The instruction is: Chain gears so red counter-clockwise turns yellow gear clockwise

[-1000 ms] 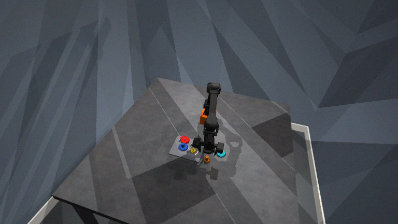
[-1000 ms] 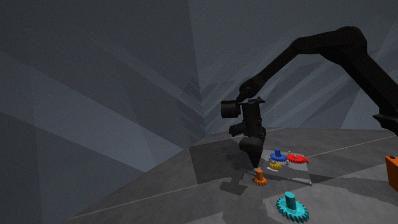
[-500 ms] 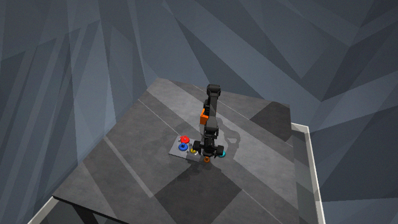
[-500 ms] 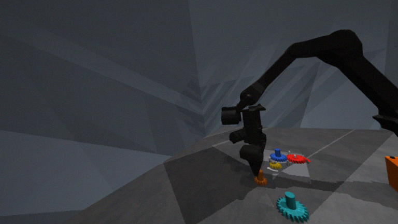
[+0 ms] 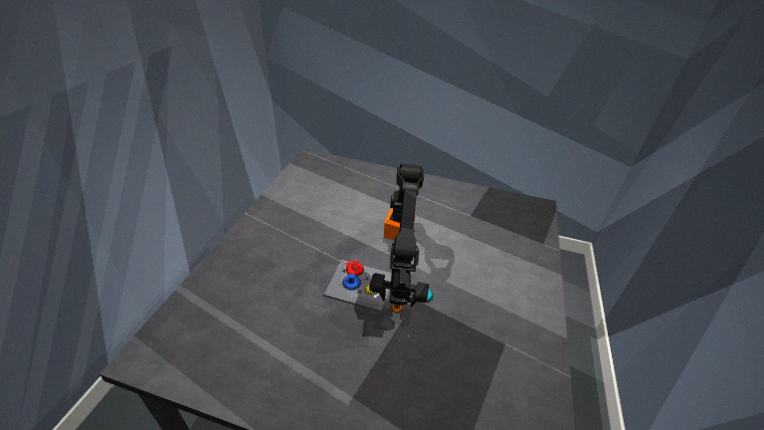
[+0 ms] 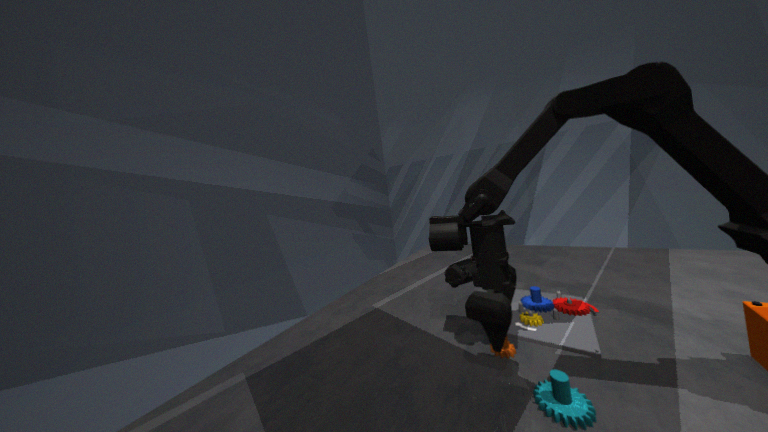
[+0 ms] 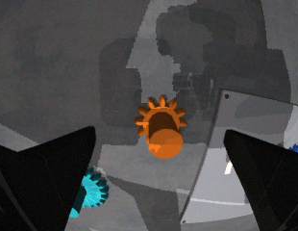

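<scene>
My gripper tip is now 4 cm past the yellow gear, 11 cm to the left of it and 1 cm above it. From my gripper tip the other things lie so: teal gear 9 cm behind, 7 cm to the left, 1 cm below; then orange gear 1 cm below; then white arrow 3 cm behind, 8 cm to the right, 2 cm below.
</scene>
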